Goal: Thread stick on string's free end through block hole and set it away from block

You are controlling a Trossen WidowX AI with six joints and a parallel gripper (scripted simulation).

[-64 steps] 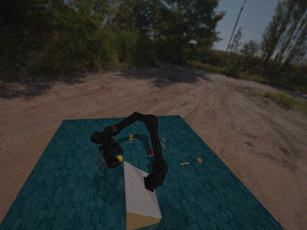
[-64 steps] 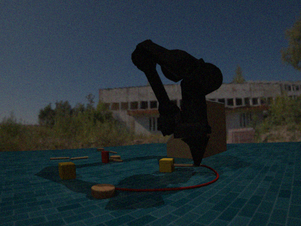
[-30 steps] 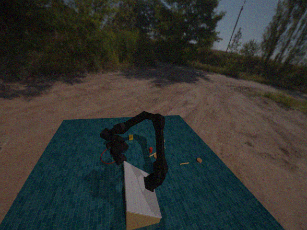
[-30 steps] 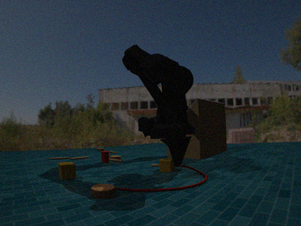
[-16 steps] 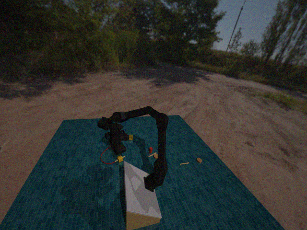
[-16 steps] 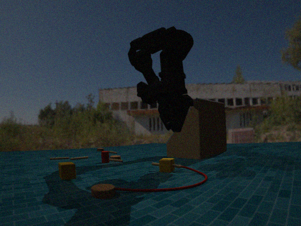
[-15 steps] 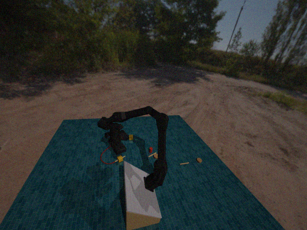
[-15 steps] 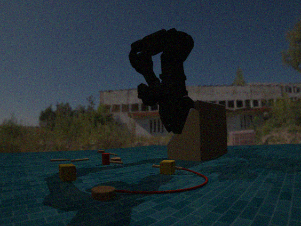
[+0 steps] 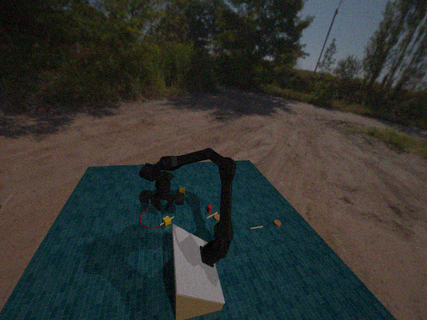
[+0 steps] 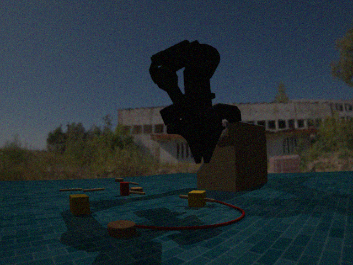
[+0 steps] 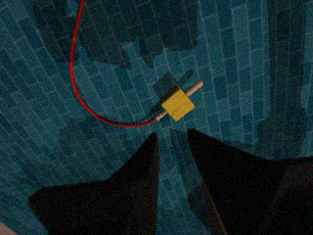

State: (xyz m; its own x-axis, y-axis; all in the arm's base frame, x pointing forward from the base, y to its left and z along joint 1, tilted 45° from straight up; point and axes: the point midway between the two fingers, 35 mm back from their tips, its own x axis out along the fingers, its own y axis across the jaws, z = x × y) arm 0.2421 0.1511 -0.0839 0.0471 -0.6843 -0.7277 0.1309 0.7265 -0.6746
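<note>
The thin wooden stick is 80 mm below my gripper tip. Round my gripper tip: red cylinder 60 mm ahead, 250 mm to the right, 70 mm below.
</note>
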